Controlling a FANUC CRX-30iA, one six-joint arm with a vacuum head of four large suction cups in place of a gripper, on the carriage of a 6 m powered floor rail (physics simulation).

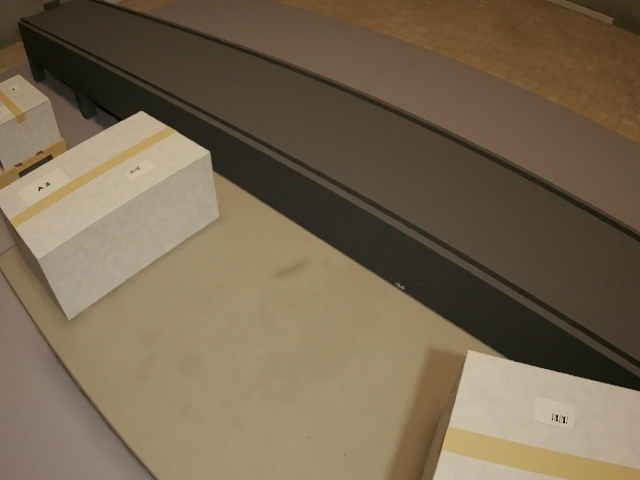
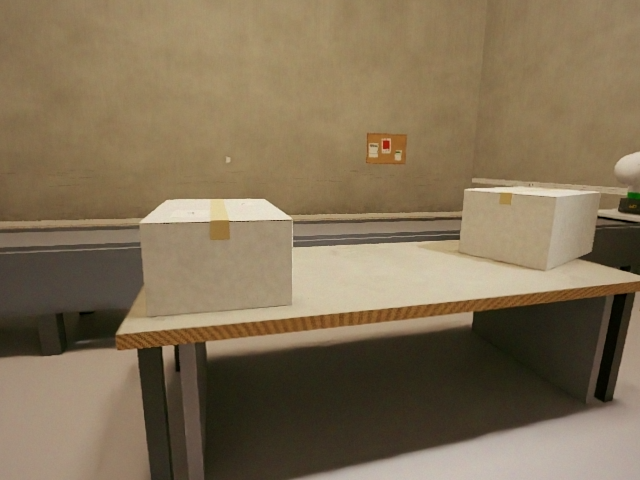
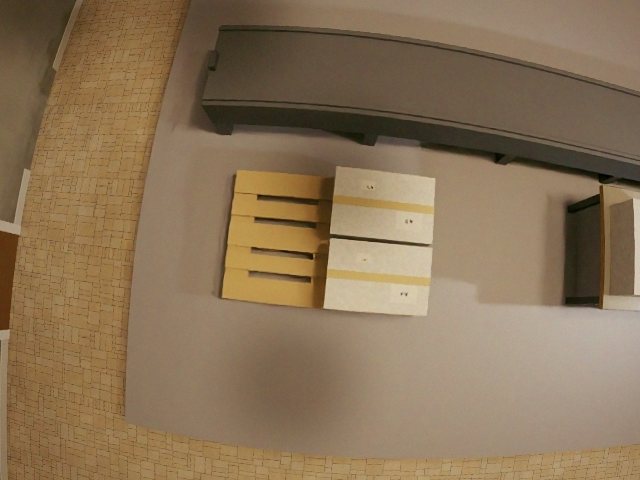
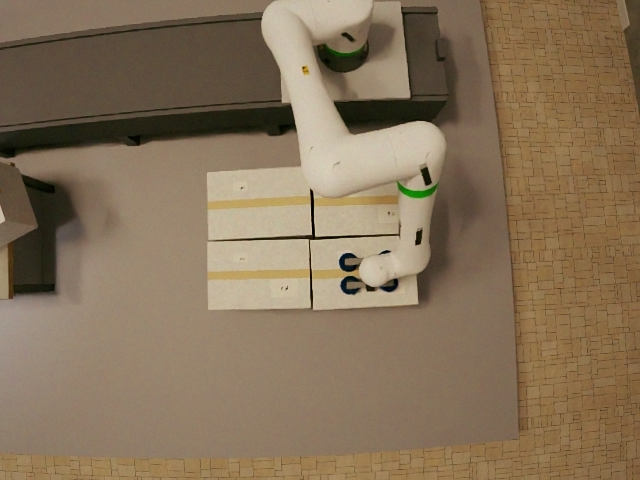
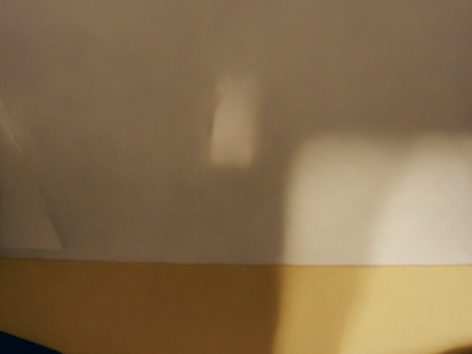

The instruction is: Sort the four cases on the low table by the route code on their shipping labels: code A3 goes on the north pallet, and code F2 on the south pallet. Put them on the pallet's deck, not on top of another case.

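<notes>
My suction head is shut on the top of a white taped case, at the front right of the south pallet group. This case looks level with its neighbours; whether its bottom touches the deck is hidden. A case labelled A3 stands at the low table's north end. Another case stands at its south end, with a barcode label; its code does not show. The north pallet bears two cases on its table side.
Three more cases fill the rest of the south pallet, whose deck is hidden. Bare deck shows on the north pallet's far half. The floor rail runs behind table and pallets.
</notes>
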